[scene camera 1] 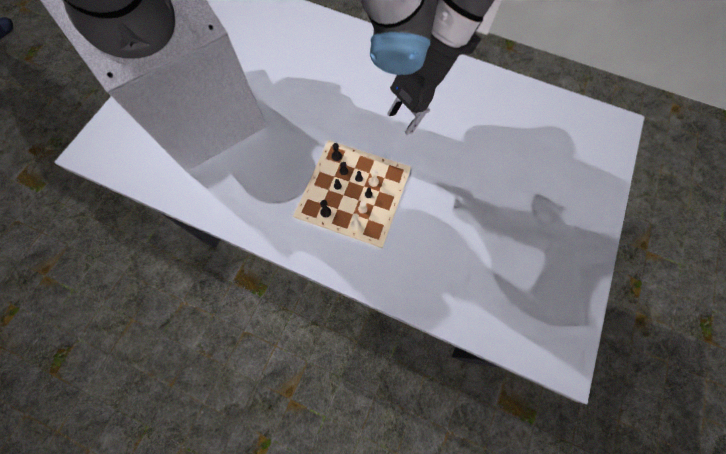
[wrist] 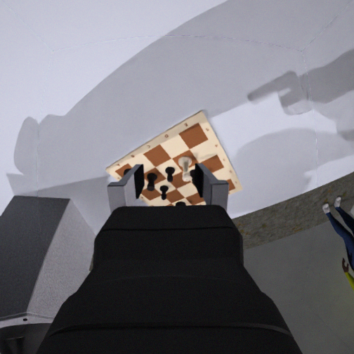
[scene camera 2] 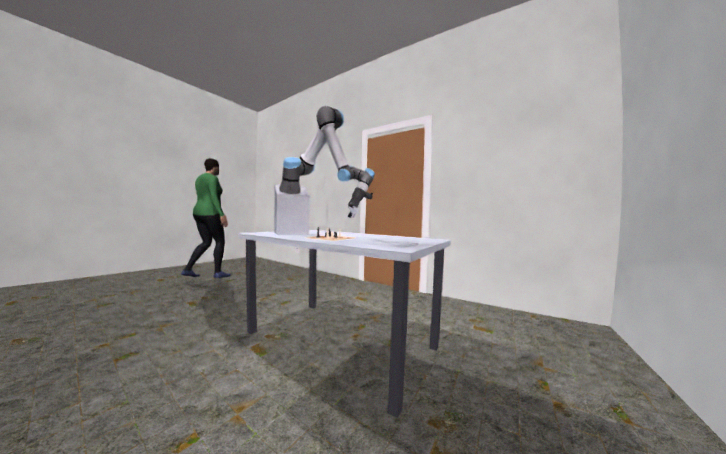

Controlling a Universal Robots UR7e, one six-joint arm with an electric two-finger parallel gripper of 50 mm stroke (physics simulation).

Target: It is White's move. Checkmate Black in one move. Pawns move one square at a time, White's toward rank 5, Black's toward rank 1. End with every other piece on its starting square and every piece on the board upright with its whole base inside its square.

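Frame: origin at the arm's base, x ahead, y right, z down, level; centimetres.
Seen in the pictures: gripper, fingertip midpoint: (scene camera 1: 399, 123) (scene camera 2: 350, 217); arm's base, origin of the base link: (scene camera 1: 124, 12) (scene camera 2: 289, 190).
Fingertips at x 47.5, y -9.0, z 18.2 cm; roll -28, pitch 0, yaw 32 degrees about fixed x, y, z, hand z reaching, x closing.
Note:
Offsets run from my fingertips to a thing's top centre. Level surfaces: height alone.
The chessboard (scene camera 1: 381, 243) (scene camera 2: 348, 238) (wrist: 225, 150) has five rows of five squares and lies on the table. White pieces are one {dx -2.3, dy +8.6, dz +7.4 cm} (scene camera 1: 374, 180) (wrist: 185, 164) in the second row from the board's top edge in scene camera 1, one {dx -2.3, dy +16.2, dz +9.4 cm} (scene camera 1: 363, 207) in the fourth row, and one {dx -2.4, dy +20.4, dz +6.4 cm} (scene camera 1: 357, 223) in the bottom row. Black pieces include a tall one {dx -13.1, dy +5.2, dz +7.4 cm} (scene camera 1: 336, 153) in the top-left corner square, another tall one {dx -10.0, dy +19.9, dz +6.4 cm} (scene camera 1: 325, 209) in the bottom row, and several smaller ones between. All look upright. My gripper (scene camera 1: 403, 123) (scene camera 2: 351, 214) (wrist: 169, 173) is open and empty, well above the table beyond the board's top edge. Its body hides part of the board in the wrist view.
The arm's grey pedestal (scene camera 1: 187, 107) (scene camera 2: 291, 214) (wrist: 60, 240) stands on the white table {dz +13.3 cm} (scene camera 1: 508, 331) (scene camera 2: 374, 246), left of the board in scene camera 1. Arm shadows fall across the table. A person in green (scene camera 2: 207, 198) is on the floor behind the table.

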